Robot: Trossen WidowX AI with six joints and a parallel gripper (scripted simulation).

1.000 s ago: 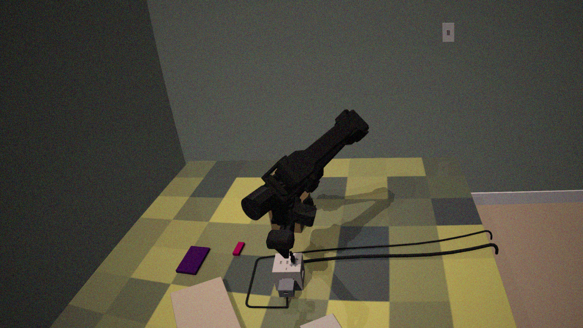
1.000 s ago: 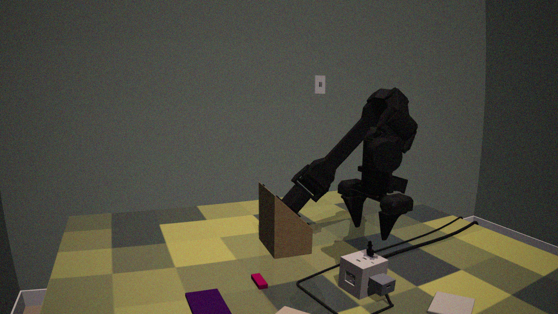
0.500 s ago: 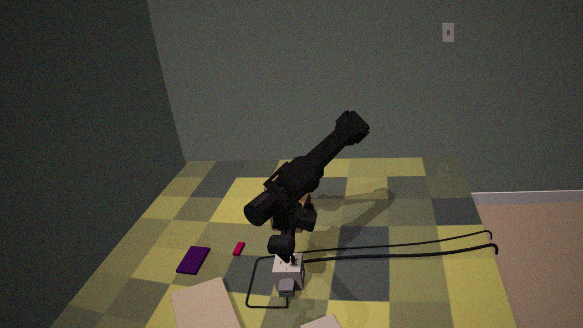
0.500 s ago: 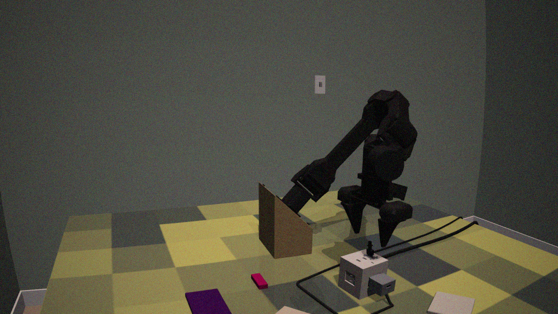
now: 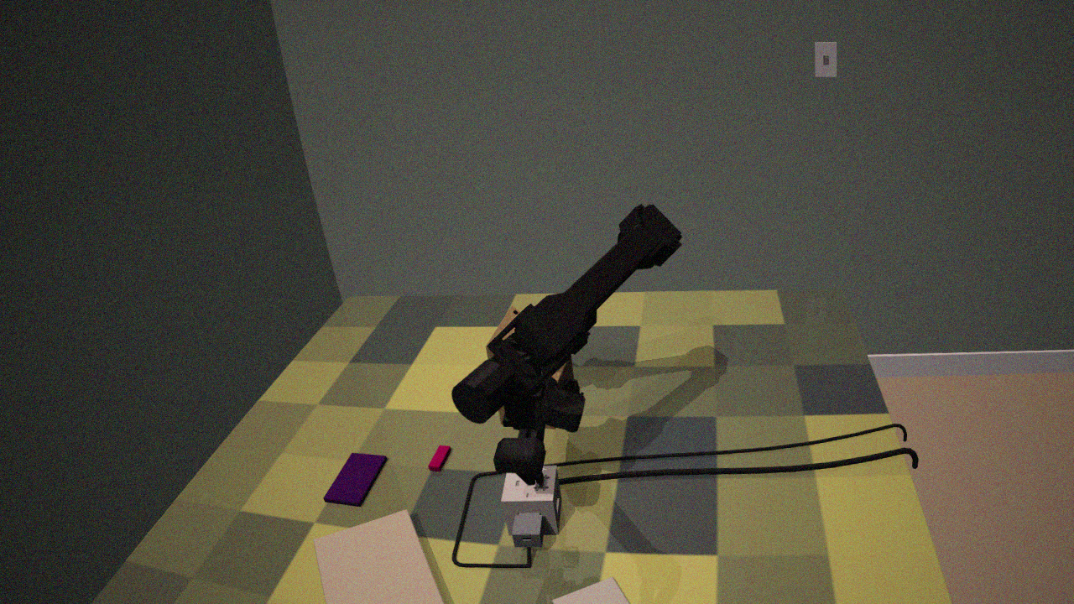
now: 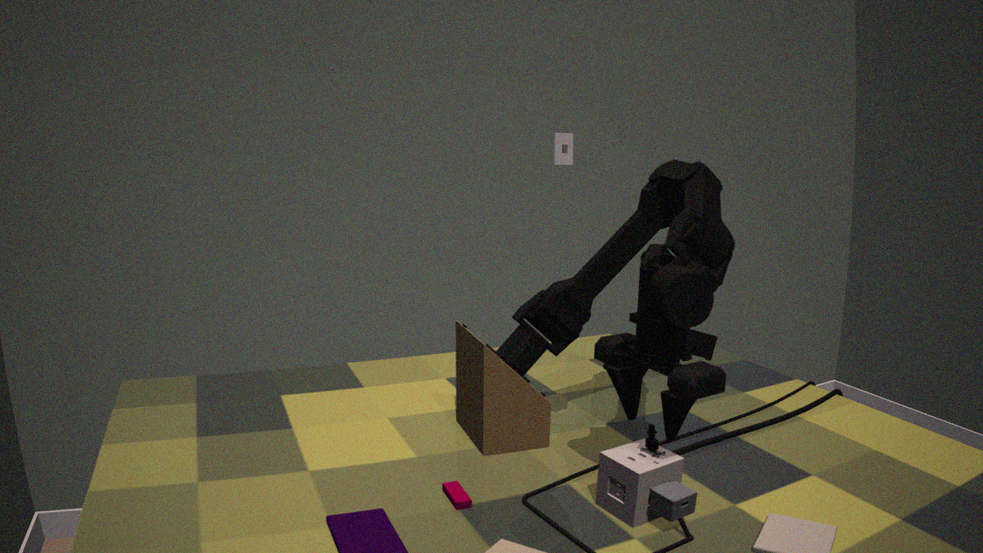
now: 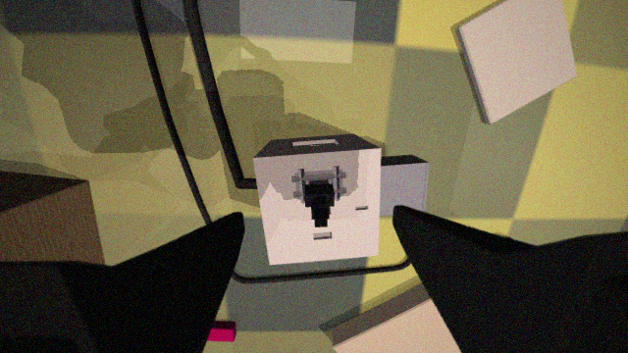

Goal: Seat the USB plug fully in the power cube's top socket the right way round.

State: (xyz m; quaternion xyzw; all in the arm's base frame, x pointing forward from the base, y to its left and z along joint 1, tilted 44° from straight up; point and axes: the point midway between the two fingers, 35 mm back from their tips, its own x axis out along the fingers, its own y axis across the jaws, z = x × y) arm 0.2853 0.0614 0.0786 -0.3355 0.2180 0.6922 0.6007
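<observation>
Right now the black USB plug is 20 mm below my gripper tip. Round my gripper tip: small pink block (230 mm to the right, 100 mm below, 80 mm behind); then purple flat card (350 mm to the right, 100 mm below).
</observation>
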